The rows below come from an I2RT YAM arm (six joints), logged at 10 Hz.
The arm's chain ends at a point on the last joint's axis. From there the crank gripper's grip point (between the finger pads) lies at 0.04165 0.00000 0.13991 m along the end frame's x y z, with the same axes.
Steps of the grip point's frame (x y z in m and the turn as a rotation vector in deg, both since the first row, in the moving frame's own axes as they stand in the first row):
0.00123, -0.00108, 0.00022, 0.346, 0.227, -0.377
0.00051, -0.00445, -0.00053, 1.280, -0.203, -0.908
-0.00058, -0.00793, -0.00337, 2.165, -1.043, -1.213
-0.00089, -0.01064, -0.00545, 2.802, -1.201, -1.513
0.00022, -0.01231, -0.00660, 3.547, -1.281, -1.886
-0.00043, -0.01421, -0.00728, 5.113, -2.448, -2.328
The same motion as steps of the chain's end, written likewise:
0.00068, 0.00004, 0.00039, 0.346, 0.227, -0.377
0.00104, -0.00067, -0.00063, 1.280, -0.203, -0.908
0.00204, -0.00178, -0.00399, 2.165, -1.043, -1.213
0.00215, -0.00272, -0.00610, 2.802, -1.201, -1.513
0.00352, -0.00231, -0.00719, 3.547, -1.281, -1.886
0.00586, -0.00010, -0.00830, 5.113, -2.448, -2.328

